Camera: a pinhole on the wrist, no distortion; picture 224 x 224 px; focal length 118.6 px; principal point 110.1 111.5 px. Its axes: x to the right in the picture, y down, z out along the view. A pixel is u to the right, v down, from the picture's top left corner.
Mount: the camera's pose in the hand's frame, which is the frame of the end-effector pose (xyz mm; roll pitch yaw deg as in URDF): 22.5 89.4 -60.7 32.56 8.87 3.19
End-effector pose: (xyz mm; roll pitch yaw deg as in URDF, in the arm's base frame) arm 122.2 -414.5 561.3 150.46 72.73 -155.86
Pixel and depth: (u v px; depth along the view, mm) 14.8 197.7 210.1
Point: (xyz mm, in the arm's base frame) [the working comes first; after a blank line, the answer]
In the camera's frame: -168.8 152.7 210.1

197.0 -167.9 618.7
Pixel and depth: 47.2 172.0 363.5
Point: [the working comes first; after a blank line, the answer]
In the camera's frame: -192.8 185.4 363.5

322.4 -83.7 570.3
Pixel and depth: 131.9 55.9 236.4
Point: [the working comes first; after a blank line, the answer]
In the camera's frame: 43.5 -110.8 236.4

234.6 -447.4 429.8
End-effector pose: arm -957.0 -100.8 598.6 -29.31 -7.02 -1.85
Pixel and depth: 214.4 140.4 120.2
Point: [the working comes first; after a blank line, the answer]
In the camera's frame: 105.7 29.3 120.2

-809.7 -37.5 622.7
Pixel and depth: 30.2 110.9 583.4
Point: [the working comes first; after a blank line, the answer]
In the camera's frame: -393.0 -3.0 583.4

-1292.4 -65.7 1102.9
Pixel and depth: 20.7 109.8 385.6
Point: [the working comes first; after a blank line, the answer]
In the camera's frame: -290.7 -5.5 385.6

-1197.6 -63.3 901.3
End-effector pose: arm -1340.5 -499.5 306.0 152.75 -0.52 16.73
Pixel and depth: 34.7 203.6 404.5
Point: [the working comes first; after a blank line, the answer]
In the camera's frame: -257.2 314.1 404.5

-1389.9 -862.8 -66.7
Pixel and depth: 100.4 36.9 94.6
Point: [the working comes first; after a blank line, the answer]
In the camera's frame: -7.7 -59.5 94.6

-1318.5 -476.3 312.0
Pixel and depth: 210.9 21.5 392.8
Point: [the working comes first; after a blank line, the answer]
In the camera's frame: 333.8 -298.1 392.8

-1034.7 -107.2 98.0
